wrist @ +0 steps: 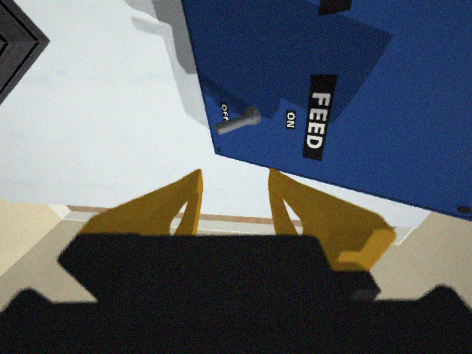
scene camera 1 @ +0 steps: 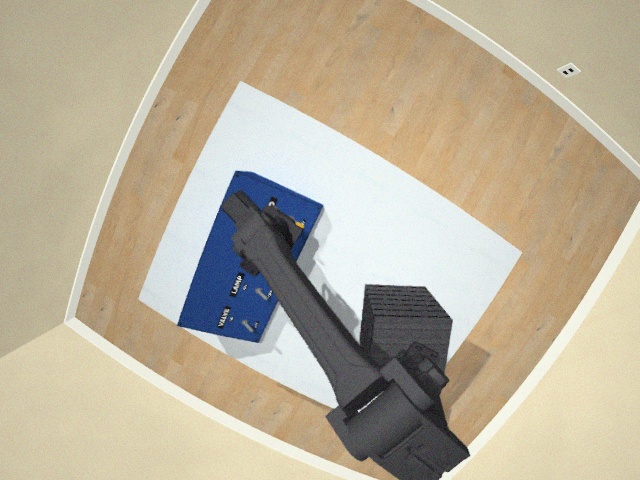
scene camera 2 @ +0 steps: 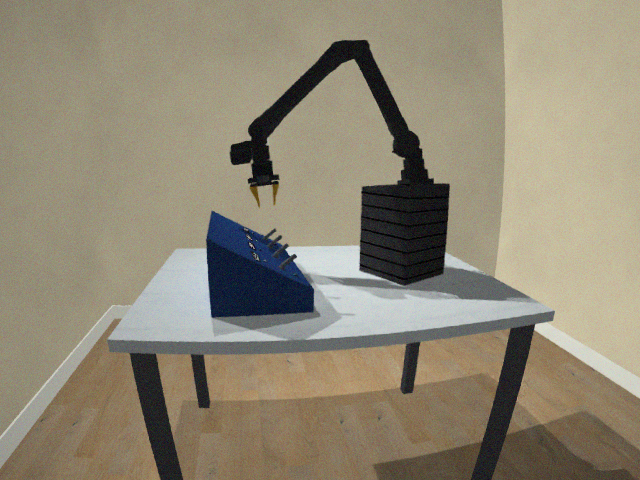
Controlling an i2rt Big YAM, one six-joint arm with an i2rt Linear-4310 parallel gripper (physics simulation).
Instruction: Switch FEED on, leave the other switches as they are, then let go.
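Frame: origin at the arm's base, x down, y left, z ahead, level; metres.
Seen in the pictures: gripper, fingertip midpoint: (wrist: 235,176) (scene camera 1: 288,224) (scene camera 2: 267,206); arm's base, link origin: (scene camera 1: 414,365) (scene camera 2: 415,184).
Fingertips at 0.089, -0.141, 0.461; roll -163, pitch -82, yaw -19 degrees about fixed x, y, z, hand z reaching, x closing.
Observation:
Offsets run from my fingertips to a thing's middle, as dx, dy, dz. "spot": to the spot under its first point. Level surfaces: height alone.
The blue sloped console @[+0.140, +0.189, +0.065] (scene camera 1: 204,273) (scene camera 2: 258,291) (wrist: 425,115) stands on the white table. The grey FEED lever @[+0.091, +0.002, -0.012] (scene camera 2: 269,235) (wrist: 235,123) leans toward its OFF label @[spot: +0.129, +0.003, -0.030] (wrist: 224,111), away from its ON label @[spot: +0.089, +0.007, +0.047] (wrist: 290,120). The LAMP lever @[+0.091, +0.241, -0.031] (scene camera 1: 262,293) and VALVE lever @[+0.091, +0.361, -0.040] (scene camera 1: 248,325) show in the first scene view; the arm hides the fourth lever there. In the second scene view the levers tilt alike. My gripper (scene camera 2: 266,205) (wrist: 235,176) is partly open and empty, above the console and apart from the levers. In the first scene view the arm mostly hides its fingers.
The black ribbed pedestal (scene camera 1: 405,330) (scene camera 2: 403,232) (wrist: 17,55) carries the arm's base on the table @[dx +0.205] (scene camera 1: 413,222) (scene camera 2: 392,325). The forearm (scene camera 1: 305,304) (scene camera 2: 299,85) reaches over from it to the console.

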